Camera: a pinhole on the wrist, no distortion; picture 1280 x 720 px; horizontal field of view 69.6 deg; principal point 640.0 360.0 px. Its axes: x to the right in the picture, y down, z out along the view. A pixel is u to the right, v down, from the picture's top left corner.
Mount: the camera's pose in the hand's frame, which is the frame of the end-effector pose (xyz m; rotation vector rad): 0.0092 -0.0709 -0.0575 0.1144 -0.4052 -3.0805
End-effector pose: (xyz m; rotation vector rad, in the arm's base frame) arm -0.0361 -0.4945 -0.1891 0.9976 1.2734 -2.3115
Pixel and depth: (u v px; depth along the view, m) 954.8 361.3 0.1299
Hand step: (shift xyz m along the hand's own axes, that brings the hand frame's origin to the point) -0.0451 -0.0395 0.0646
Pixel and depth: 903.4 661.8 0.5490
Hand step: -0.1856 -0.1101 0.5073
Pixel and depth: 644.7 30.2 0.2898
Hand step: -0.0170 0.1037 0.1947
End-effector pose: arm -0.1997 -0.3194 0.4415 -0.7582 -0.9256 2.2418
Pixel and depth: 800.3 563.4 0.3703
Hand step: -0.0818 -0.0574 0.3160
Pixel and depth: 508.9 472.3 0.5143
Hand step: 0.0439 0.0038 0.4592
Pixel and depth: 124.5 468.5 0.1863
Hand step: 0.0993 -0.0399 0.1348
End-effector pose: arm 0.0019 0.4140 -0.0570 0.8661 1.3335 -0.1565
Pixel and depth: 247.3 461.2 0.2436
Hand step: 0.0946 -0.0298 0.1912
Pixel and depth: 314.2 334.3 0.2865
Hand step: 0.0880 0.0147 0.2234
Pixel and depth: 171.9 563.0 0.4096
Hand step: 0.1872 -0.0441 0.3748
